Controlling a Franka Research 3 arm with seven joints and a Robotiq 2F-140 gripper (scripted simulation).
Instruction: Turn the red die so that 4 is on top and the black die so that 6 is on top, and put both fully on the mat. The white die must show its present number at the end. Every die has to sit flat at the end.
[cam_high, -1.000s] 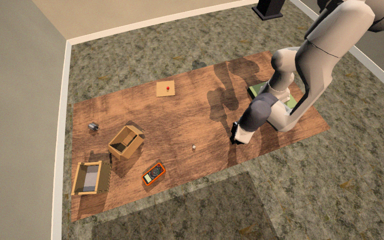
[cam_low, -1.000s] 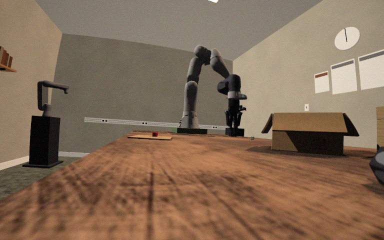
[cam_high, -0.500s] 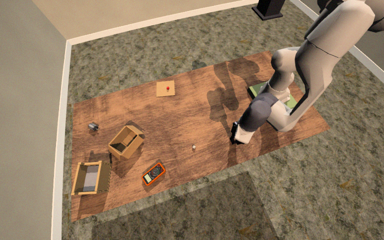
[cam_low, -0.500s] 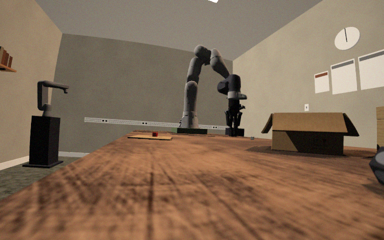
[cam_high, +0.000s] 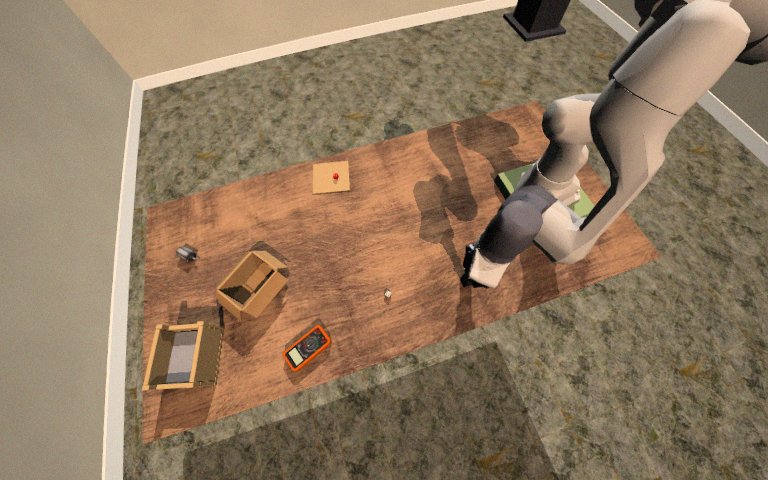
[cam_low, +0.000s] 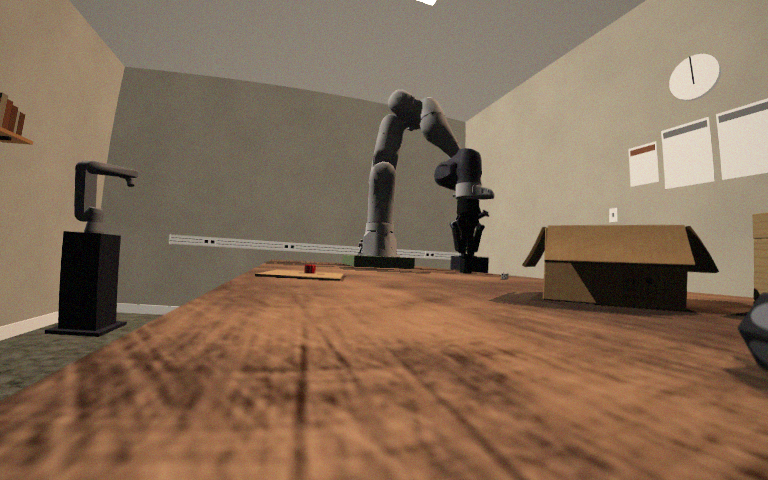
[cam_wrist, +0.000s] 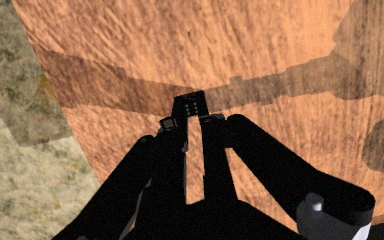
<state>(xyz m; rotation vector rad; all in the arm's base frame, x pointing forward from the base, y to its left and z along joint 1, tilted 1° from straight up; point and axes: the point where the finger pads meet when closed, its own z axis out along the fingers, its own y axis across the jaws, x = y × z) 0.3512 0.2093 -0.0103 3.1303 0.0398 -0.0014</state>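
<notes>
Now: the tan mat 32 cm ahead of my hand, 54 cm to the right of it and 3 cm below it. Round my hand: white die 25 cm ahead, 4 cm to the right, 3 cm below; black die 3 cm below; orange multimeter 52 cm ahead, 5 cm to the left, 2 cm below.
</notes>
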